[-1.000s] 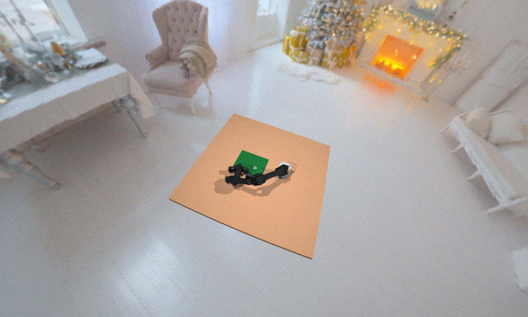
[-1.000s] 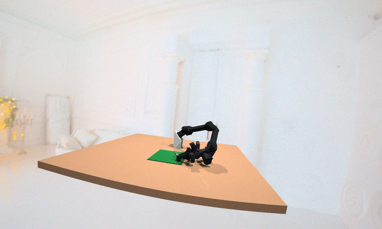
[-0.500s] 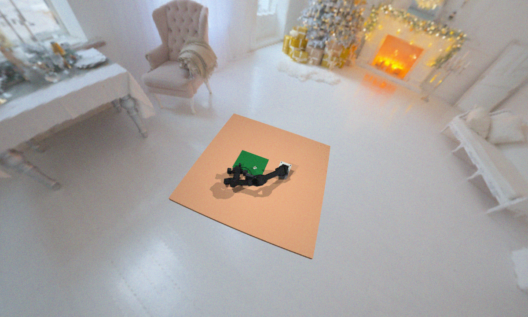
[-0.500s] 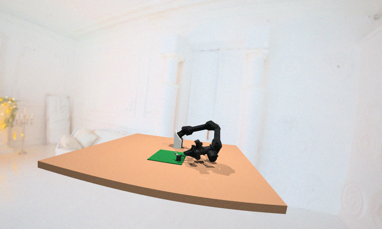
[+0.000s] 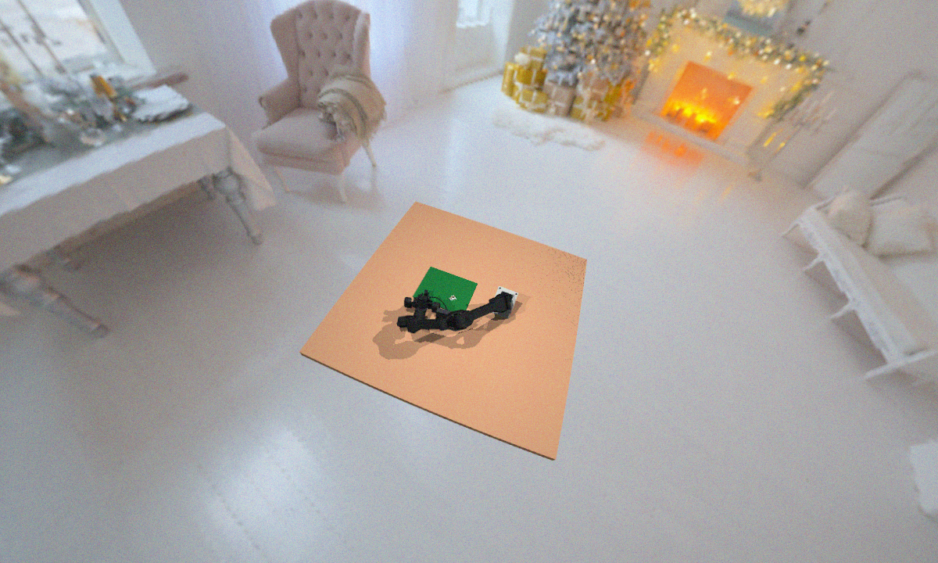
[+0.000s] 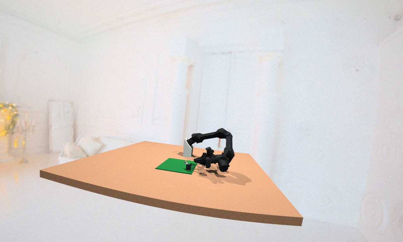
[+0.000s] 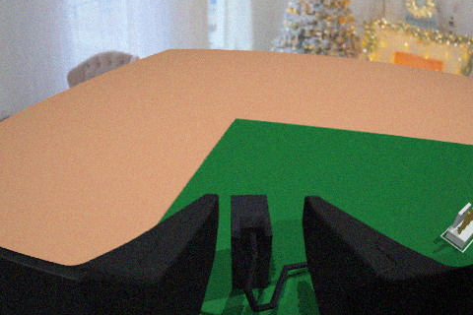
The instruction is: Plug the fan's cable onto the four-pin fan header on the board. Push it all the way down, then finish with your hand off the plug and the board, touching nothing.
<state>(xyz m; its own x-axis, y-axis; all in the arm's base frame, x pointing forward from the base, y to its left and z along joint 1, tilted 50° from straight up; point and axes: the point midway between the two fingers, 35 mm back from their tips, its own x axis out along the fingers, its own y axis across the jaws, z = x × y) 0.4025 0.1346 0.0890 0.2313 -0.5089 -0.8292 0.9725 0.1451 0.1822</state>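
My gripper tip is now 5 cm above the dark plug, 3 cm to the left of it and 1 cm short of it. From my gripper tip the other things lie so: green board 12 cm to the right, 8 cm below, 8 cm behind; black fan 16 cm behind, 8 cm to the left, 1 cm below.
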